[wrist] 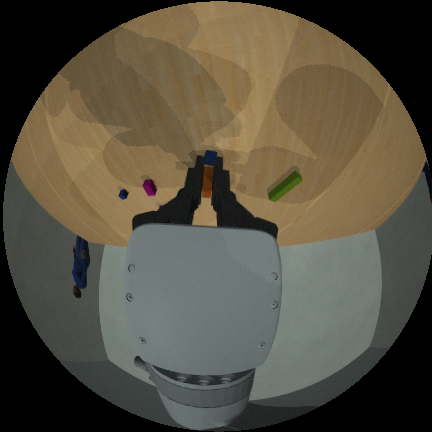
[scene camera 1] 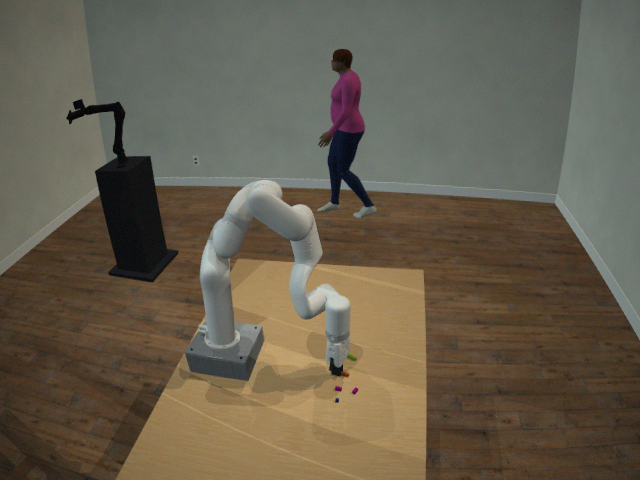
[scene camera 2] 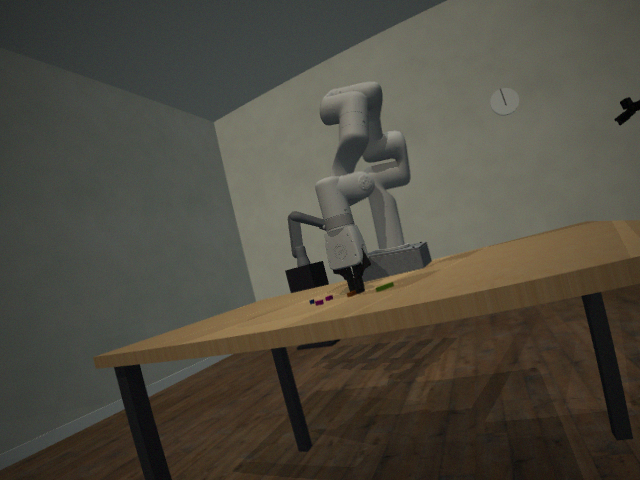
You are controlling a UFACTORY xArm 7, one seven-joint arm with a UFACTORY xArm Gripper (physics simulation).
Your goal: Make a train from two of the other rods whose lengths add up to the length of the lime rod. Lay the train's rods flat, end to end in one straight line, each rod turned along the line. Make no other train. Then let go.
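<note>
The lime rod lies flat, slanted, apart from the others. The orange rod lies flat, end to end with a short dark blue rod, roughly in one line; that blue rod is hidden in the scene views. My gripper is low at the table, closed around their joint, fingers on both sides. Two magenta rods and a small blue rod lie apart; one magenta rod is mostly hidden in the wrist view.
The rods lie on the wooden table. My arm's grey base stands on it. A black pedestal with a black arm stands on the floor. A person in pink walks behind the table.
</note>
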